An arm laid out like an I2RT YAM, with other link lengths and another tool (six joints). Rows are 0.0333 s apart.
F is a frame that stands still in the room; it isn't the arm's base.
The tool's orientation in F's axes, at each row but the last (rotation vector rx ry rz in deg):
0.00, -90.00, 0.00
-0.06, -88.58, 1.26
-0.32, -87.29, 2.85
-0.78, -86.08, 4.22
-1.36, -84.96, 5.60
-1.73, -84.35, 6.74
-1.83, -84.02, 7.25
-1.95, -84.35, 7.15
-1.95, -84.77, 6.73
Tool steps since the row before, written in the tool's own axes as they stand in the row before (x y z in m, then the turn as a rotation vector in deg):
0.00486, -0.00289, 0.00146, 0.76, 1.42, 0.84
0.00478, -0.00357, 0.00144, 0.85, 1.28, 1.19
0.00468, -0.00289, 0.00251, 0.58, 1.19, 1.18
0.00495, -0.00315, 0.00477, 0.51, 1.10, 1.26
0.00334, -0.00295, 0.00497, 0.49, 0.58, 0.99
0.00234, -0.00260, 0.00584, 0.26, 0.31, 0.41
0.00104, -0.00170, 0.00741, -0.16, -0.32, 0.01
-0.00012, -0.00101, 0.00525, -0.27, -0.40, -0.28
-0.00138, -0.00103, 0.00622, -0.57, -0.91, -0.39
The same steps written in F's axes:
-0.00146, -0.00289, 0.00486, -0.84, 1.42, 0.76
-0.00127, -0.00352, 0.00487, -1.19, 1.28, 0.86
-0.00220, -0.00279, 0.00489, -1.19, 1.18, 0.59
-0.00430, -0.00303, 0.00543, -1.27, 1.08, 0.53
-0.00451, -0.00289, 0.00398, -0.97, 0.57, 0.53
-0.00543, -0.00266, 0.00314, -0.40, 0.31, 0.27
-0.00714, -0.00199, 0.00198, 0.00, -0.34, -0.13
-0.00516, -0.00130, 0.00050, 0.28, -0.41, -0.26
-0.00625, -0.00147, -0.00070, 0.39, -0.94, -0.51

